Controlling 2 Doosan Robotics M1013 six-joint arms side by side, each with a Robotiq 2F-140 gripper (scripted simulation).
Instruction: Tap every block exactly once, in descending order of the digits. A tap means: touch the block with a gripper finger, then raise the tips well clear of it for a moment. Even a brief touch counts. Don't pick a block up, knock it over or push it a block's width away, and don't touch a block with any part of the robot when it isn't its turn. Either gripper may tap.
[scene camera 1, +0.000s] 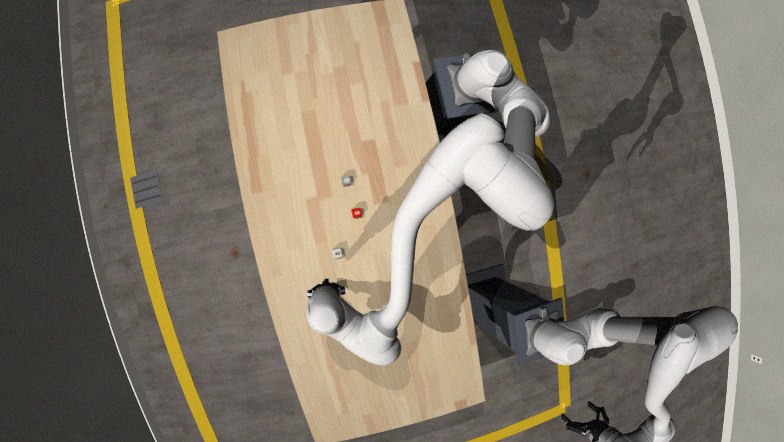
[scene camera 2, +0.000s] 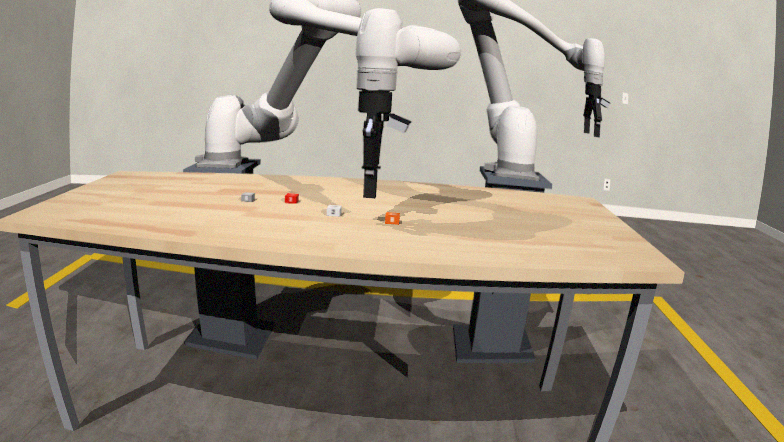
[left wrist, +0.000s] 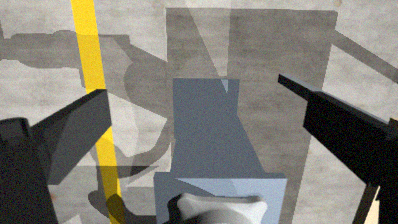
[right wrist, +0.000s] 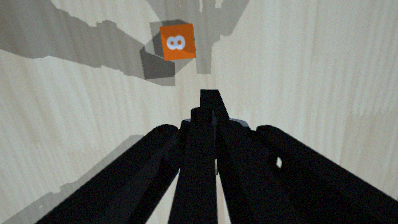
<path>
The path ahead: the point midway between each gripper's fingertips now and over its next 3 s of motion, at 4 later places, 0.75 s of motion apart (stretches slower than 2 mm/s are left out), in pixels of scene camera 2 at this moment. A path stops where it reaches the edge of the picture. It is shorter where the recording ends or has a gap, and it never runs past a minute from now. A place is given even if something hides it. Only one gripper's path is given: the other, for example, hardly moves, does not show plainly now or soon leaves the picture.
My right gripper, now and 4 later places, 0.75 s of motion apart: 369, 197; 395, 207; 393, 208; 393, 211; 393, 213
</path>
